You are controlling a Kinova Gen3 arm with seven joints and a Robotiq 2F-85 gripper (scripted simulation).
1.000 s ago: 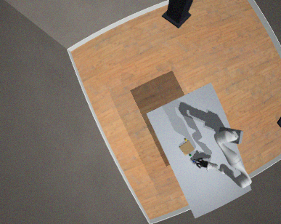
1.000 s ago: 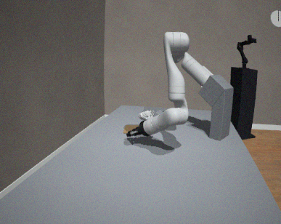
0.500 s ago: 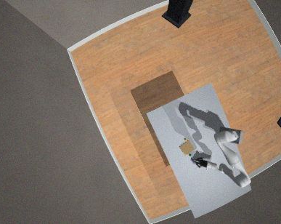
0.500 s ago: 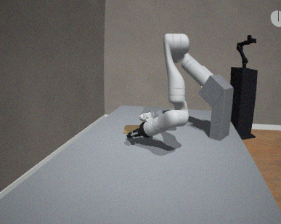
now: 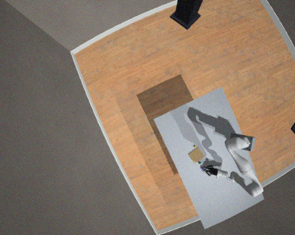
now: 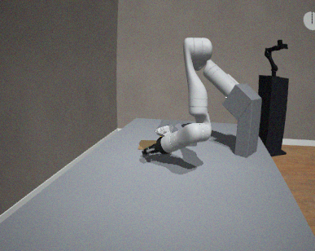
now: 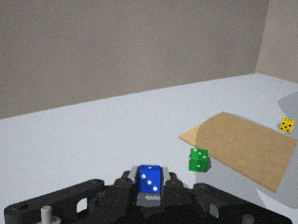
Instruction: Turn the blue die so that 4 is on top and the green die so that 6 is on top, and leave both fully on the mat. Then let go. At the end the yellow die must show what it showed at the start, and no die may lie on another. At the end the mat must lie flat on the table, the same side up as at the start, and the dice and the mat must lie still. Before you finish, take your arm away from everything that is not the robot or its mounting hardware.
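The green die lies 2 cm behind my hand, 8 cm to the right of it and 2 cm below it. Also, from my hand: blue die 1 cm ahead, 1 cm to the right, 1 cm below; tan mat 5 cm behind, 17 cm to the right, 3 cm below; yellow die 12 cm behind, 26 cm to the right, 2 cm below.
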